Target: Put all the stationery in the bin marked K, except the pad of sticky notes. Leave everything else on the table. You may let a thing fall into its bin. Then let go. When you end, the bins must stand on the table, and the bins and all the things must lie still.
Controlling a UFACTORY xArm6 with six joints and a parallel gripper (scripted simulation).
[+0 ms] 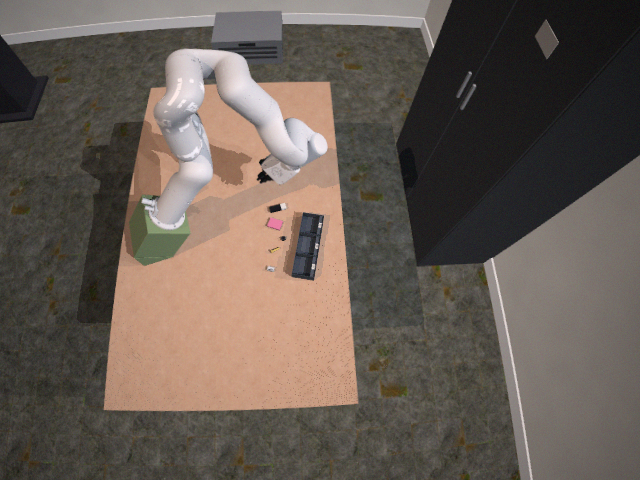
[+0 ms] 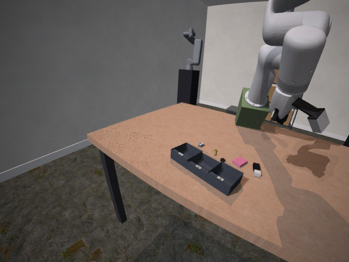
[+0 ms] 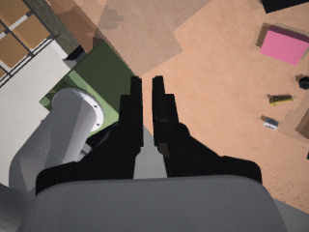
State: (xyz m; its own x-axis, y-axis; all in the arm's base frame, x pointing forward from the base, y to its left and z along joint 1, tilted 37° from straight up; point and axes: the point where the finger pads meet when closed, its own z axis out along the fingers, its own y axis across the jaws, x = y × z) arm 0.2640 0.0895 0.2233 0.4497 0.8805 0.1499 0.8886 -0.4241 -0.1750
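Right now the dark bin tray is 190 mm to the right of my hand, 190 mm below it and 150 mm ahead of it. Also, from my hand: black-and-white block: 200 mm below, 50 mm ahead, 20 mm to the right; then black nut: 200 mm below, 150 mm to the right, 60 mm ahead; then pink sticky-note pad: 200 mm below, 90 mm to the right, 30 mm ahead.
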